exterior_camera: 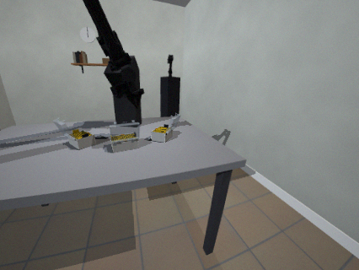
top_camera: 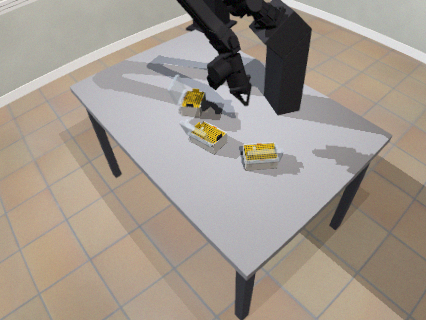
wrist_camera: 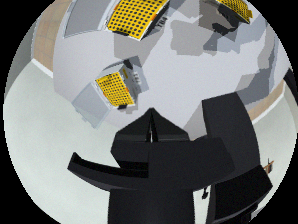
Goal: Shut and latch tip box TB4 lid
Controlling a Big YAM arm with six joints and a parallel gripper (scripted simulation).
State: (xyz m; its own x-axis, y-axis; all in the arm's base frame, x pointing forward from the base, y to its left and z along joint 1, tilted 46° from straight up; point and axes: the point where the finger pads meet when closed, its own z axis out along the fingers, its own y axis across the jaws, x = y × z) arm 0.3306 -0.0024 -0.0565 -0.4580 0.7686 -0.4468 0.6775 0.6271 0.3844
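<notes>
Now: the lid 15 cm ahead of my hand, 12 cm to the right of it and 8 cm below it.
</notes>
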